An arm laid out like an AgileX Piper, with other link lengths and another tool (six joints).
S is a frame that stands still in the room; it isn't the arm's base.
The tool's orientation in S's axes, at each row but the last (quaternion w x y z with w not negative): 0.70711, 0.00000, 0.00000, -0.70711; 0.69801, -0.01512, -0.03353, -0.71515; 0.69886, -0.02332, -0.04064, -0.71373; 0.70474, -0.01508, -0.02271, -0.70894; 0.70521, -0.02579, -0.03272, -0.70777; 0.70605, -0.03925, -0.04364, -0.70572; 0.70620, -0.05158, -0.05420, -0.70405
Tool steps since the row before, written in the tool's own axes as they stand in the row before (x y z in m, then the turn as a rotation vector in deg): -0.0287, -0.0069, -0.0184, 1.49, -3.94, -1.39; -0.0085, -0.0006, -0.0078, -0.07, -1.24, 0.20; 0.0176, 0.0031, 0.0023, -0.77, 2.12, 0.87; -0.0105, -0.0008, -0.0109, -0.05, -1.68, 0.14; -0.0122, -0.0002, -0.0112, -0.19, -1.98, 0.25; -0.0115, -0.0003, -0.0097, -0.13, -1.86, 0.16; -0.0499, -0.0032, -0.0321, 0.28, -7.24, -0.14
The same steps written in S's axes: -0.0069, 0.0287, -0.0184, -3.94, -1.49, -1.39; -0.0002, 0.0080, -0.0084, -1.24, 0.11, 0.16; 0.0027, -0.0174, 0.0040, 2.12, 0.80, 0.85; -0.0006, 0.0099, -0.0115, -1.68, 0.07, 0.12; 0.0000, 0.0112, -0.0122, -1.98, 0.22, 0.21; -0.0002, 0.0103, -0.0110, -1.86, 0.15, 0.13; -0.0032, 0.0445, -0.0392, -7.24, -0.32, -0.12
